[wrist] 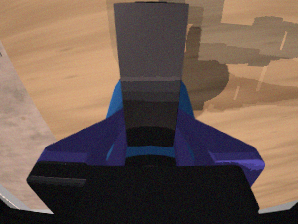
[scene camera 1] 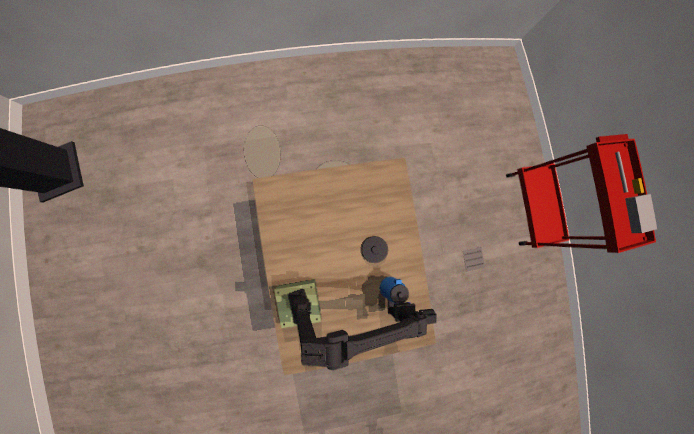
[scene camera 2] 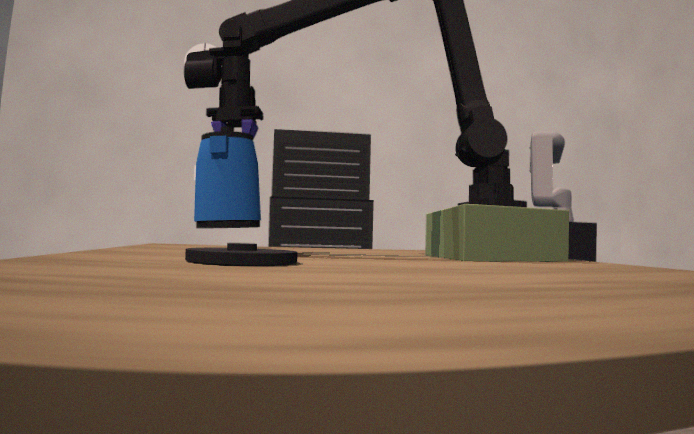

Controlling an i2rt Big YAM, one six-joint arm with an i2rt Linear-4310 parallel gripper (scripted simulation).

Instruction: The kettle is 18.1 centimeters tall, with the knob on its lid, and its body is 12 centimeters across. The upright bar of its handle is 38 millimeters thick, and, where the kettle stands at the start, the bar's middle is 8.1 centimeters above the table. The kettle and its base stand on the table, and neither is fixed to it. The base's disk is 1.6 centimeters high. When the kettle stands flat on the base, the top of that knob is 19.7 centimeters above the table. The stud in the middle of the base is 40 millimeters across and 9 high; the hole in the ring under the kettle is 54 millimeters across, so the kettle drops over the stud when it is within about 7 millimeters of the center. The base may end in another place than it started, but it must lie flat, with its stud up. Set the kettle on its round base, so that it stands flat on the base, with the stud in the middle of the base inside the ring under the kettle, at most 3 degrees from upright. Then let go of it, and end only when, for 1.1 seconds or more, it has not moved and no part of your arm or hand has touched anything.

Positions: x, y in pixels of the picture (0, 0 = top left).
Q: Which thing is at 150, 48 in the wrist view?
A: A blue kettle.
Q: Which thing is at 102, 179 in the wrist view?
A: My gripper.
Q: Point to a blue kettle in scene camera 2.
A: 227, 181
